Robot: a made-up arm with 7 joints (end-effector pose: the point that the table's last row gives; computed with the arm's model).
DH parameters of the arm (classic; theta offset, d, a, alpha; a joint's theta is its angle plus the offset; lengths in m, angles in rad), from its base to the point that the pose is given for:
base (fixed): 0 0.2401 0.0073 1.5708
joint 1: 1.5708 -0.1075 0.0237 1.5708
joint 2: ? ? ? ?
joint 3: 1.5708 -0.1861 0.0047 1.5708
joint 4: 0 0.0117 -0.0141 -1.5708
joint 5: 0 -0.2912 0.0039 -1.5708
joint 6: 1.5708 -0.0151 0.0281 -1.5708
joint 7: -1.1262 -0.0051 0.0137 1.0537
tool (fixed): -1.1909 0.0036 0 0
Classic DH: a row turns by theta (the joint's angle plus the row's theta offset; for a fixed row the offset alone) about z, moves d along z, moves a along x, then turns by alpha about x.
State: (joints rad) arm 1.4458 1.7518 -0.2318 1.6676 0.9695 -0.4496 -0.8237
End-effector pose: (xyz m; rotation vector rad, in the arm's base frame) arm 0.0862 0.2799 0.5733 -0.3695 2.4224 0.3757
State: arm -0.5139 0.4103 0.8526 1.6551 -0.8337 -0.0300 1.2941
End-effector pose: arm 0.2267 0.3784 0.0572 -0.4938 -0.4019 -0.4571
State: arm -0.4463 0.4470 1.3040 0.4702 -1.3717 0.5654 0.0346
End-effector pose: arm -0.0809 0.4141 -0.1174 0.5507 0.2029 0.3973
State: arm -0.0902 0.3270 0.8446 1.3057 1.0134 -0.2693 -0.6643
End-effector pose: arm 0.2322 0.3919 0.0512 0.4806 -2.3681 1.6558
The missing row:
joint 2: 1.5708 0.0376 0.0182 1.5708
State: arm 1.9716 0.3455 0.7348 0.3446 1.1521 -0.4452 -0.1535
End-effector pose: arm 0.3439 0.3258 0.5054 1.0928 1.4717 -1.2967
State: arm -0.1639 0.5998 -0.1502 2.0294 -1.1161 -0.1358 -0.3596
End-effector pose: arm 0.3160 0.0696 0.1189 0.2860 -1.8483 -1.7608
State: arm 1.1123 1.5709 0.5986 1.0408 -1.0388 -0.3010 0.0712
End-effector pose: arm 0.0067 0.4619 0.5553 1.8252 -1.3618 -0.5868
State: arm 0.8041 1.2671 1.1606 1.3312 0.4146 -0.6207 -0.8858
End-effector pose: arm -0.0156 0.4269 0.4920 -0.8517 1.6544 -0.2284
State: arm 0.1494 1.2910 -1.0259 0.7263 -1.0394 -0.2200 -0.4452
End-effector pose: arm 0.1747 0.4610 -0.0317 0.0761 0.0236 -1.8720
